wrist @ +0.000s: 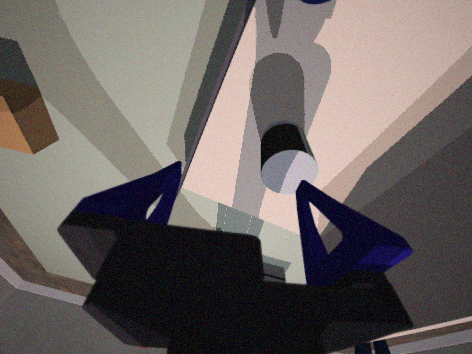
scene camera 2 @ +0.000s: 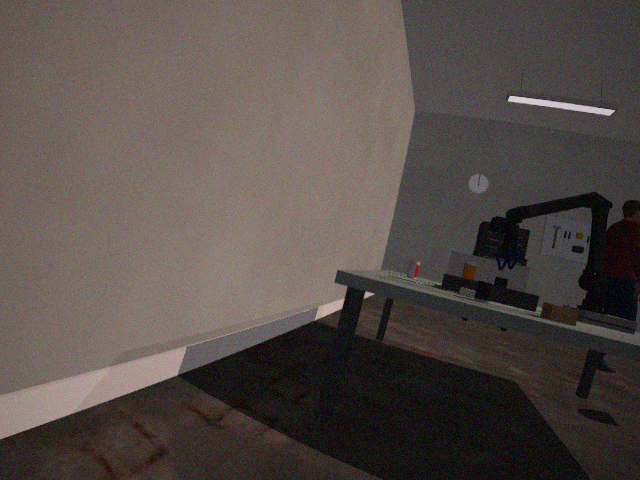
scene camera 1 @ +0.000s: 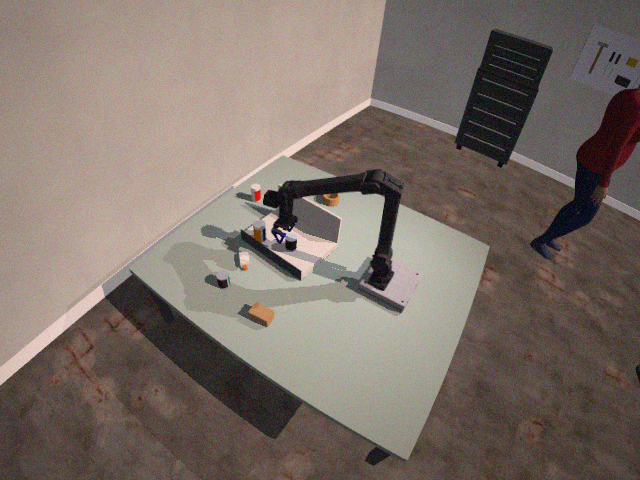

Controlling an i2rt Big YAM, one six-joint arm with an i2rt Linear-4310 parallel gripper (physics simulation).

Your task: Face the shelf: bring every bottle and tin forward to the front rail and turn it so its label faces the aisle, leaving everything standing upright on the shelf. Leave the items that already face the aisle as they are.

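Where they show: gripper, fingertip midpoint: [wrist: 241,177] [scene camera 2: 505,269] [scene camera 1: 284,237]; arm's base at its link origin: [scene camera 2: 591,311] [scene camera 1: 380,278].
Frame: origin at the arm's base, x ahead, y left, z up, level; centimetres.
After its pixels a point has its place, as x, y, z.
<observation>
The shelf floor [scene camera 1: 316,250] @(34.2, 1.2, -1.6) [wrist: 225,150] @(41.0, 13.4, -1.5) has a dark front rail [scene camera 1: 273,258] @(48.5, 16.6, -2.9) [scene camera 2: 511,298] @(41.9, 17.4, -2.3) [wrist: 217,82] @(49.6, 16.4, 1.3). A wide bottle [scene camera 1: 259,231] @(58.7, 14.0, 7.1) [scene camera 2: 469,271] @(61.0, 14.7, 4.7) stands near the rail's far end, its orange patch showing over the rail. A black tin [scene camera 1: 291,243] @(43.4, 9.1, 4.2) [scene camera 2: 500,282] @(46.0, 9.6, 3.2) [wrist: 284,141] @(47.5, 8.5, 3.8) with a pale top stands upright, set back from the rail. In the wrist view a thin green edge shows on its side away from the rail. My gripper [scene camera 1: 284,234] @(45.7, 11.8, 9.1) [scene camera 2: 506,267] @(45.7, 11.8, 9.1) [wrist: 241,177] @(45.7, 11.8, 9.1) is open and empty above the shelf. In the wrist view the tin shows near its right fingertip.
Off the shelf are a red-marked can [scene camera 1: 255,193] @(84.8, -13.3, 1.1) [scene camera 2: 415,269] @(85.0, -12.9, -0.1), a white item [scene camera 1: 244,258] @(59.5, 25.2, -2.5) with an orange end, a black-and-green tin [scene camera 1: 222,280] @(56.5, 43.3, 1.2), a wooden block [scene camera 1: 261,314] @(32.5, 45.9, -0.4) [scene camera 2: 559,313] @(34.9, 48.0, -2.6) and a wooden ring [scene camera 1: 331,202] @(47.7, -36.2, -2.3). The grey back panel [scene camera 1: 317,220] @(41.6, -10.5, 5.6) rises behind the shelf floor.
</observation>
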